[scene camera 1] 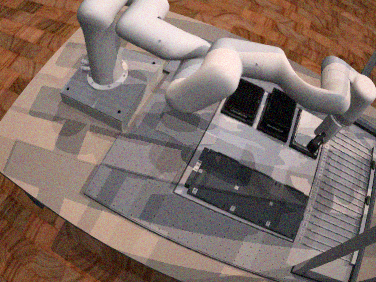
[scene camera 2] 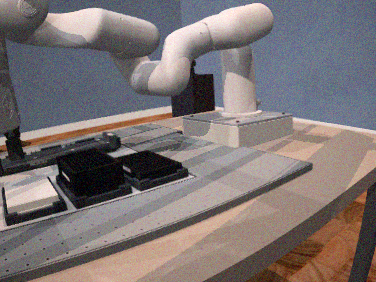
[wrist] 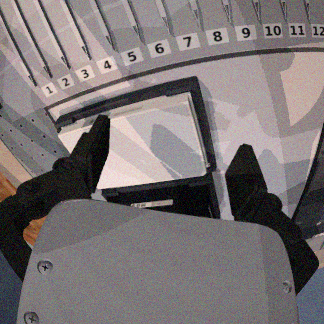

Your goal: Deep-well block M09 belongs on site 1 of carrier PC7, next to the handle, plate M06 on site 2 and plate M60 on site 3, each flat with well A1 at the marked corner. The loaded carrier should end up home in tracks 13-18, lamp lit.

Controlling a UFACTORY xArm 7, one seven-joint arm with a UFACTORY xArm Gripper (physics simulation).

The gripper is open, holding nothing. Also in view: a dark carrier.
